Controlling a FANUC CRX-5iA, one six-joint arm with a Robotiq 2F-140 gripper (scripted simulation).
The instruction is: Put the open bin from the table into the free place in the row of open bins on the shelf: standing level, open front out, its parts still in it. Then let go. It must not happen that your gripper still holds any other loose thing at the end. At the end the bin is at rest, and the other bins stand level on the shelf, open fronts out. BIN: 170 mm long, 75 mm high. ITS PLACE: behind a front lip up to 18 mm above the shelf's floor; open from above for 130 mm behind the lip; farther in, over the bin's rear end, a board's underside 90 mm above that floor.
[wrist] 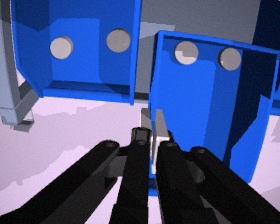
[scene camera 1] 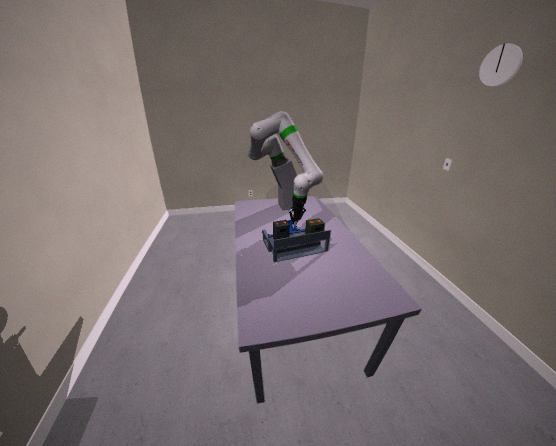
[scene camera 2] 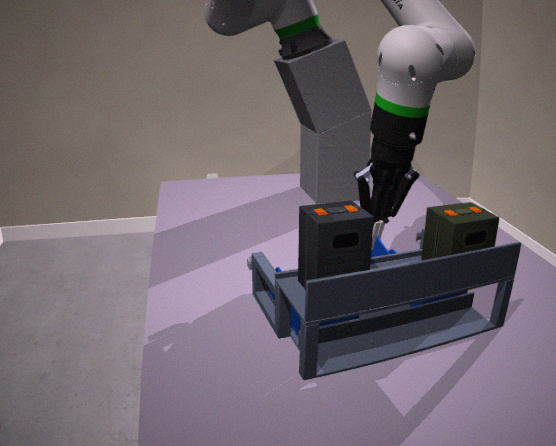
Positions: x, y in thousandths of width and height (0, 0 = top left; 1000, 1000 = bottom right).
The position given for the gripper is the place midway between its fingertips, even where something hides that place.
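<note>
A blue bin (wrist: 727, 467) can be seen in the scene, and so can another blue bin (wrist: 330, 319). There is also a black box (scene camera 2: 603, 535); in the wrist view the black box is out of frame. A dark green box (scene camera 2: 812, 515) is part of the scene as well, though in the wrist view the dark green box is out of frame. The robot's gripper (scene camera 2: 666, 550) is visible too, and the wrist view also shows the gripper (wrist: 538, 547).
</note>
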